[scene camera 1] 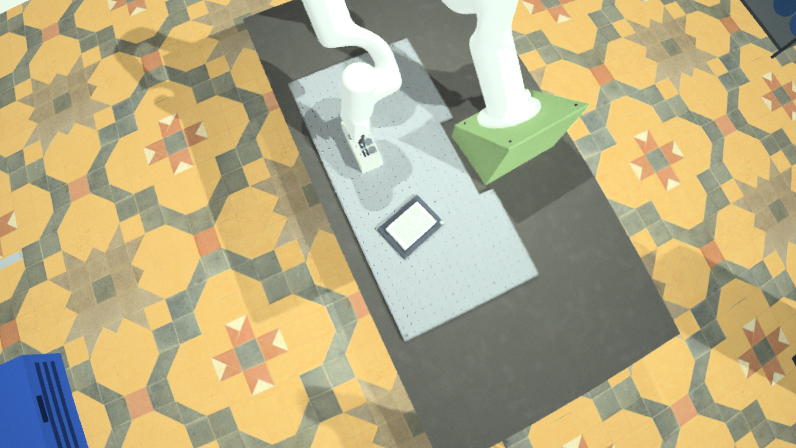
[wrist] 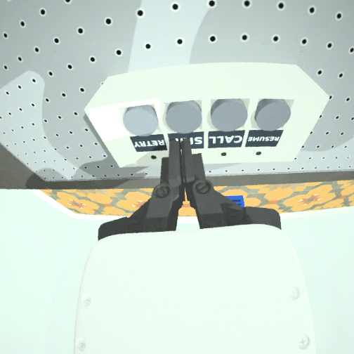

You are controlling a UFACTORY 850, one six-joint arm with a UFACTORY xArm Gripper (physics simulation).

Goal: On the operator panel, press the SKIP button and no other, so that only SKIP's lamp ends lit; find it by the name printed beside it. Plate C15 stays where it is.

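The white operator panel (scene camera 1: pixel 369 163) (wrist: pixel 210 77) stands on the perforated board. In the wrist view its labels are upside down, with four grey buttons in a row: RETRY (wrist: pixel 140 120), SKIP (wrist: pixel 184 116), CALL (wrist: pixel 228 114) and RESUME (wrist: pixel 272 114). My gripper (wrist: pixel 181 152) is shut and empty; its tips overlap the SKIP label, just below the SKIP button in that view. The lamps by RETRY (wrist: pixel 153 157), CALL (wrist: pixel 223 154) and RESUME (wrist: pixel 258 153) are dark; SKIP's lamp is hidden behind the fingers. A pale plate (scene camera 1: pixel 412 225) lies in a dark frame; its print is unreadable.
The light grey perforated board (scene camera 1: pixel 462 278) (wrist: pixel 250 55) lies on a dark mat (scene camera 1: pixel 557 345). The arm's green base (scene camera 1: pixel 501 147) stands beside the board. A blue cabinet (scene camera 1: pixel 22 400) is at the lower left of the scene view.
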